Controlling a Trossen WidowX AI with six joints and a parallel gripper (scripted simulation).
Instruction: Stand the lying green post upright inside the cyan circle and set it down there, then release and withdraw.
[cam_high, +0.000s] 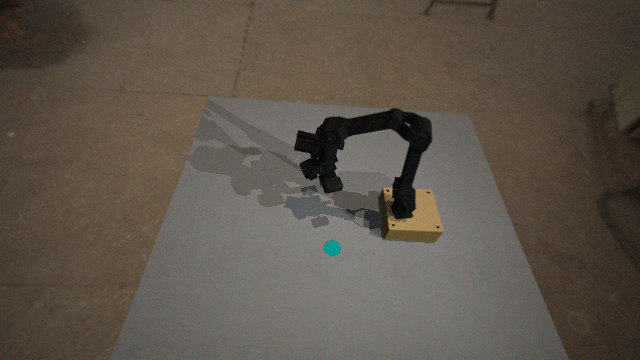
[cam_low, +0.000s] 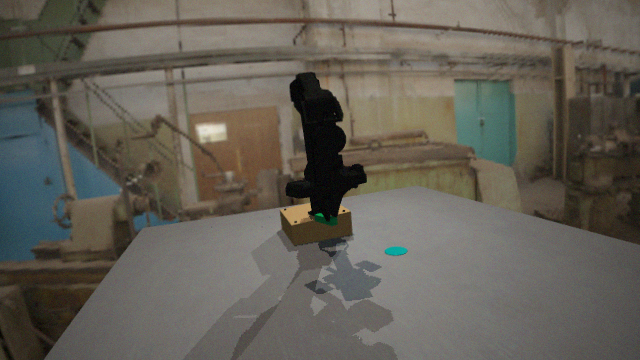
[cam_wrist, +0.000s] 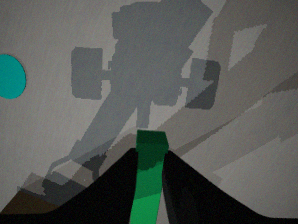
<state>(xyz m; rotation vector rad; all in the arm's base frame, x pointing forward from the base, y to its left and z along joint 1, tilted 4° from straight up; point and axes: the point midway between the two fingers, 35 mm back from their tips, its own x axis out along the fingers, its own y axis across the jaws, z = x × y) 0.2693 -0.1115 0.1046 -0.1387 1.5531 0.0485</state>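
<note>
Now: the cyan circle 10 mm behind my gripper tip, 190 mm to the left of it and 130 mm below it. The rest, counted from my gripper tip: green post (20 mm behind).
</note>
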